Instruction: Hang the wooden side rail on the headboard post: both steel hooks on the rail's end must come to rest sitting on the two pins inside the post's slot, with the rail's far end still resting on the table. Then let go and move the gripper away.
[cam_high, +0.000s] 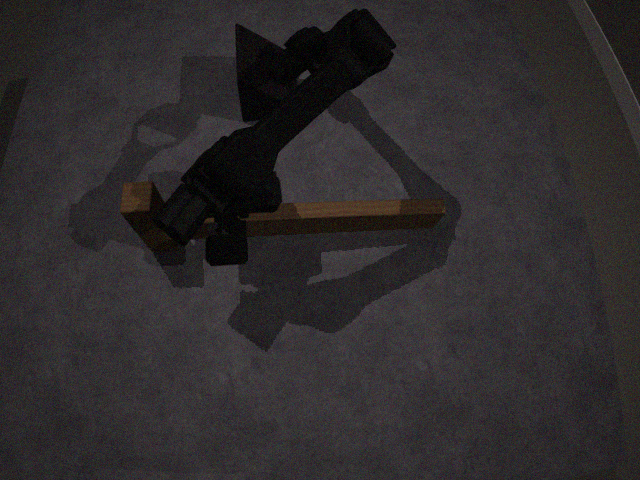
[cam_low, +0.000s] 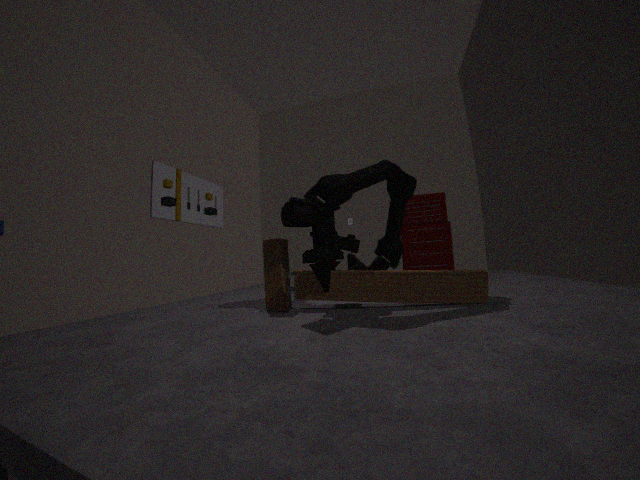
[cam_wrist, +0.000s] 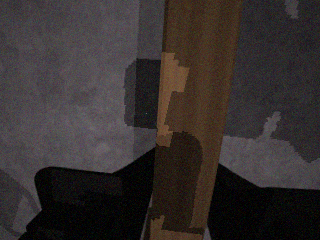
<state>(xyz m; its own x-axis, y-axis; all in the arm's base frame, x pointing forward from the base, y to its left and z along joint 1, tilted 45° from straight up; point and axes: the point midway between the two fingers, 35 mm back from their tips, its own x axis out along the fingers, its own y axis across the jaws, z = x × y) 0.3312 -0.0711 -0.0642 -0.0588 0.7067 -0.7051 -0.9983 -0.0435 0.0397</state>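
Right now the headboard post is 13 cm to the right of my gripper tip and 4 cm above it.
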